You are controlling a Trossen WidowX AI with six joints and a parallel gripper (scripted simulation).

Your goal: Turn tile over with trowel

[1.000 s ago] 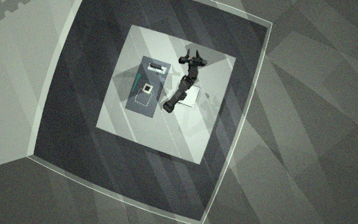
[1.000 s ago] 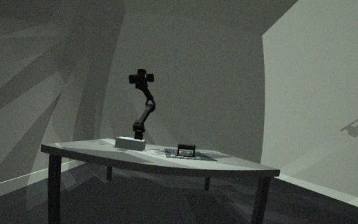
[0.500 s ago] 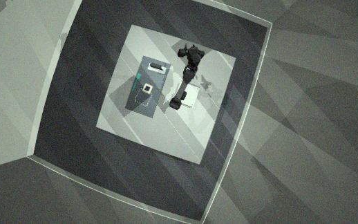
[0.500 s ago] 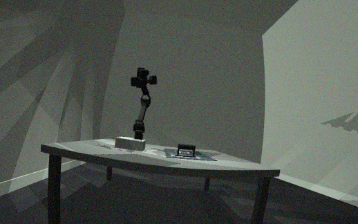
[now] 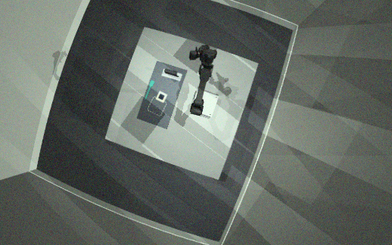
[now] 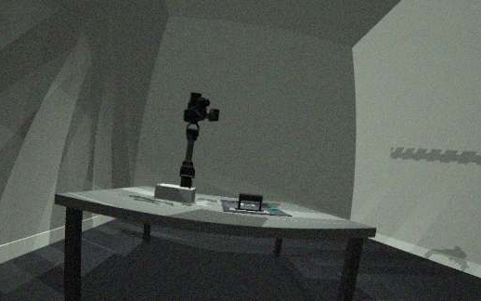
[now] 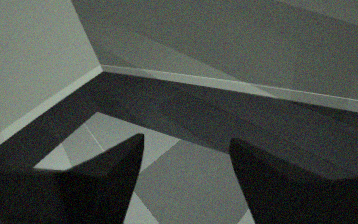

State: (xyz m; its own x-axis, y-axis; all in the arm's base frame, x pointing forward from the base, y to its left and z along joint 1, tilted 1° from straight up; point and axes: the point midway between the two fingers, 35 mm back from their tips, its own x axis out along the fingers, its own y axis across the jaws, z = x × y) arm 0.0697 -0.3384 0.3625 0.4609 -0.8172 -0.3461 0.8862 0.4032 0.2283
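Now: the trowel 24 cm ahead of my gripper tip, 11 cm to the left of it and 38 cm below it. Round my gripper tip: tile (31 cm ahead, 36 cm to the left, 42 cm below); then teal elongated object (45 cm ahead, 30 cm to the left, 42 cm below).
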